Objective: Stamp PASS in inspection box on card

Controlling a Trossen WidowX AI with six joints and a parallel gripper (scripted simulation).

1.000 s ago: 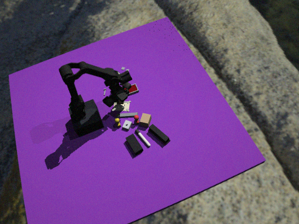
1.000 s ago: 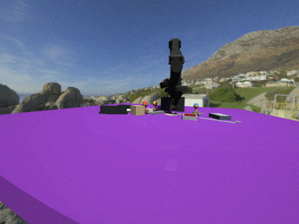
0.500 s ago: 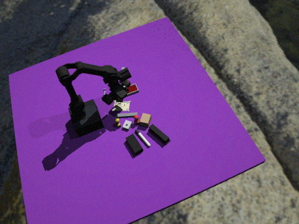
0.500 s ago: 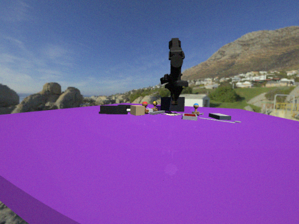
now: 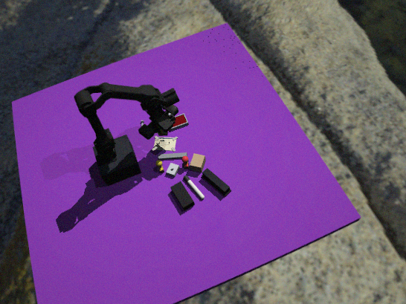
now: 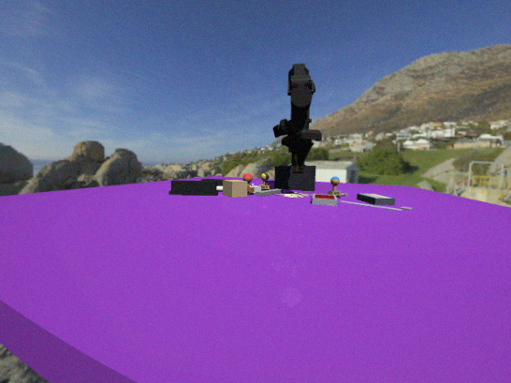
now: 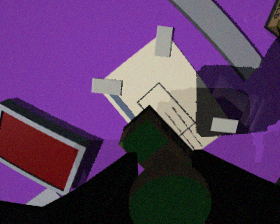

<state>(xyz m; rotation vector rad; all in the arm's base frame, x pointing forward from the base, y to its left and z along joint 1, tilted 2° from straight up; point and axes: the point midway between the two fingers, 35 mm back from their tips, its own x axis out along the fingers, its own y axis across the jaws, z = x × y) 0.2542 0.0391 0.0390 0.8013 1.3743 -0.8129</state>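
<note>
Now: the cream card 1 cm behind my gripper tip and 10 cm below it. From my gripper tip the other things lie so: blue-knobbed stamp: 2 cm behind, 11 cm to the left, 7 cm below; ink pad: 8 cm ahead, 9 cm to the left, 9 cm below; green-knobbed stamp: right at my gripper tip.
</note>
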